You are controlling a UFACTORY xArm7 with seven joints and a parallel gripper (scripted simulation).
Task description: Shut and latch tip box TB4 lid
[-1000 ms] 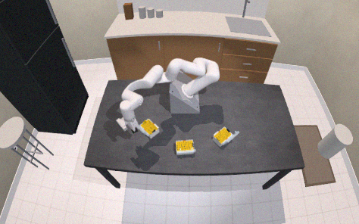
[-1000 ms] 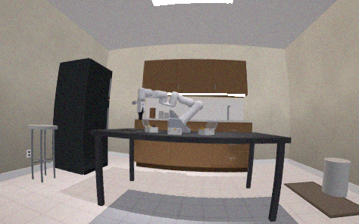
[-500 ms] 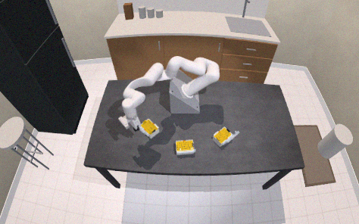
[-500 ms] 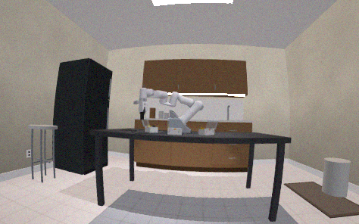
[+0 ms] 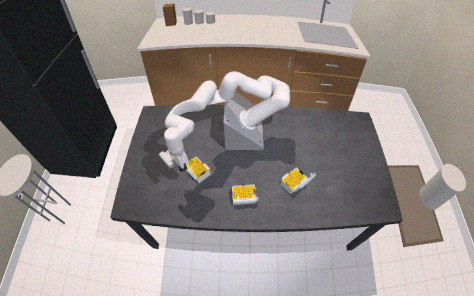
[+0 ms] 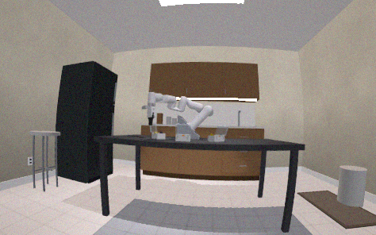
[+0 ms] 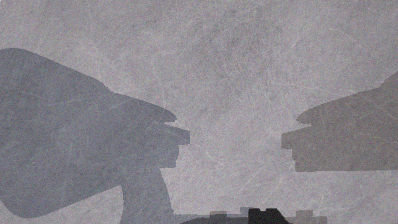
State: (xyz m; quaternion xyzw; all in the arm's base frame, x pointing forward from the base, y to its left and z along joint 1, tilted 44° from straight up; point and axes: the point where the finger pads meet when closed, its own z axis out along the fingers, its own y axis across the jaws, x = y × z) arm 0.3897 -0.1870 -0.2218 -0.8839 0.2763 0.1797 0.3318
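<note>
The yellow rack lies 90 mm below my hand, 70 mm behind it and 50 mm to the left of it. Round my hand: white label (140 mm below, 110 mm behind, 90 mm to the left); then tip box lid (640 mm to the left, 50 mm below, 30 mm behind).
</note>
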